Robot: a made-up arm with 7 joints.
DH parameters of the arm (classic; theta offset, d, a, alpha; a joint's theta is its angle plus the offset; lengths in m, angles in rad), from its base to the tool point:
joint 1: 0 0.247 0 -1.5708
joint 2: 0 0 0 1.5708
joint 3: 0 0.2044 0.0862 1.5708
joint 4: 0 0 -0.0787 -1.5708
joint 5: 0 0.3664 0 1.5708
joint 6: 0 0 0.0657 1.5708
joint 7: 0 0 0 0
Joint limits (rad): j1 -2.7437..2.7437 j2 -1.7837..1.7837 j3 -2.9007..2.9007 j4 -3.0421..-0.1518 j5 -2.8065..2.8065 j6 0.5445..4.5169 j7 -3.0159..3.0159
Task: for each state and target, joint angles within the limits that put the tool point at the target. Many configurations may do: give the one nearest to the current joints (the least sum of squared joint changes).
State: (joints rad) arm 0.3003 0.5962 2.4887 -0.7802 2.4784 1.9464 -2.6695
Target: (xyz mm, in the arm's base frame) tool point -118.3 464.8 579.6
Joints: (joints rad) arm 0.3607 0.6627 1.9390 -1.4811 2.4858 2.0894 -2.6695
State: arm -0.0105 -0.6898 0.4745 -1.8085 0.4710 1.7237 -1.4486
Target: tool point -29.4 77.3 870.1
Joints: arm 0.0324 -0.8897 0.1802 -1.2875 0.4671 1.8028 -1.4486
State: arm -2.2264 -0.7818 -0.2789 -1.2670 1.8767 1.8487 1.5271
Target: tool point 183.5 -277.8 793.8
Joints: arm -1.7664 -0.2612 0.5726 -1.1067 1.8689 1.6319 1.5271
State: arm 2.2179 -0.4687 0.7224 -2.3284 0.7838 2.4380 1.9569
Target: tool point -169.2 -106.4 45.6
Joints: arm 2.6855 0.2072 1.1394 -3.0421 1.3812 2.7614 1.9569
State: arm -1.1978 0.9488 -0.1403 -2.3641 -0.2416 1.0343 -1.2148
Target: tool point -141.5 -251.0 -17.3
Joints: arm -1.3256 0.6126 -0.5209 -2.4624 -0.2739 0.8926 -1.2148
